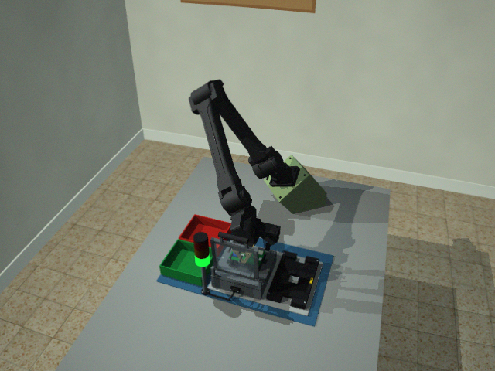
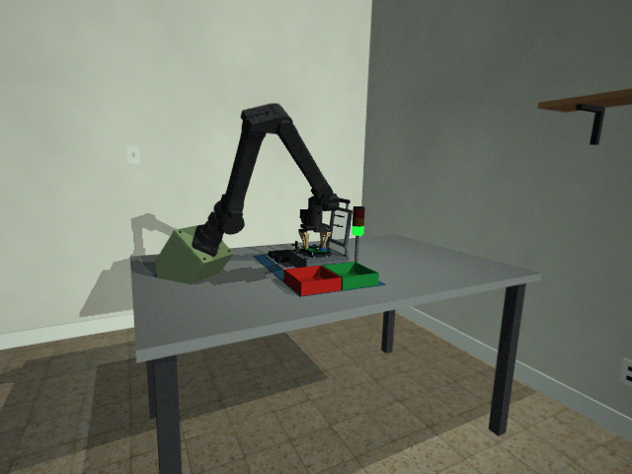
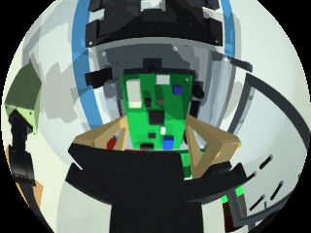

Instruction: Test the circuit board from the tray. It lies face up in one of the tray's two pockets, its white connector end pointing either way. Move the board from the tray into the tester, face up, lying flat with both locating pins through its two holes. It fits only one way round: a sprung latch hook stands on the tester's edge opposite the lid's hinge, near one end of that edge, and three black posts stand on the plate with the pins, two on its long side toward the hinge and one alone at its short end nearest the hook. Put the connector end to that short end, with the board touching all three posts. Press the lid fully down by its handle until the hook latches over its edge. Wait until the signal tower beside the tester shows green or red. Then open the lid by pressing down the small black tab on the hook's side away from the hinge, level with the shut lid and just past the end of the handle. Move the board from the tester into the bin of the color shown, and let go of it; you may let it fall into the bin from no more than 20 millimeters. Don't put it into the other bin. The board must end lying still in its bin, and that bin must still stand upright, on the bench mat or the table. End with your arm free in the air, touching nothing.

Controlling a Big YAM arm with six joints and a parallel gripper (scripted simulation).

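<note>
Now: the green circuit board right at my hand. The rest, counted from my hand: tester plate: 20 mm below, 10 mm to the left, 10 mm ahead; then latch hook: 60 mm behind, 50 mm to the left; then clear lid: 110 mm ahead, 100 mm above.
</note>
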